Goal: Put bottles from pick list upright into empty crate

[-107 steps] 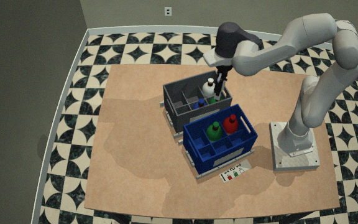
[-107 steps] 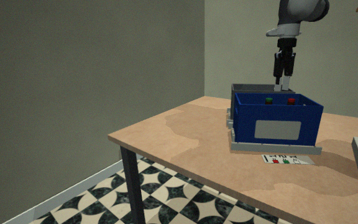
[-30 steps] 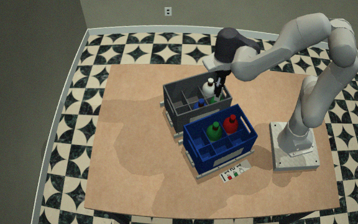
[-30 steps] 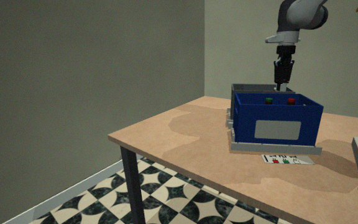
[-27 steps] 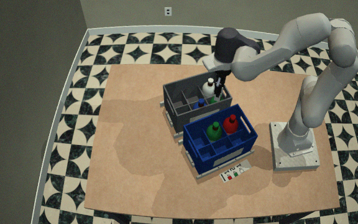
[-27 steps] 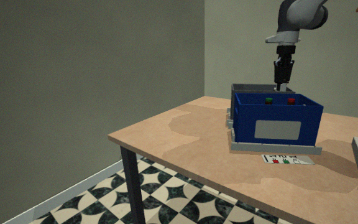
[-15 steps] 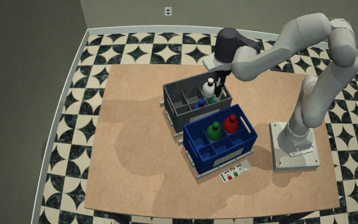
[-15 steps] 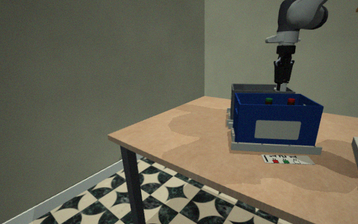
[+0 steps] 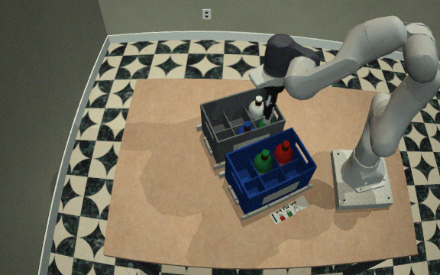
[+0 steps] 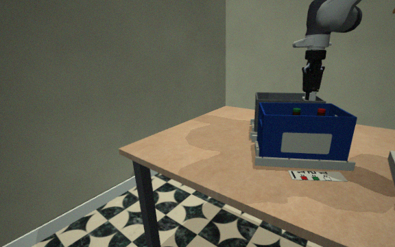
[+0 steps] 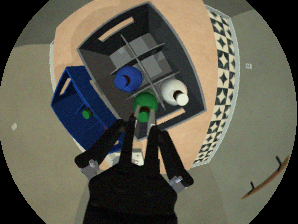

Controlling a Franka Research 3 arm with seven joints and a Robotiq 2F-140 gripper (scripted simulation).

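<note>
Right now my hand is 8 cm short of the blue bottle, 4 cm to the right of it and 8 cm above it. The rest, counted from my hand: white bottle (3 cm ahead, 9 cm to the right, 8 cm below); red bottle (6 cm behind, 12 cm to the left, 8 cm below); grey crate (10 cm ahead, 1 cm to the right, 9 cm below).
</note>
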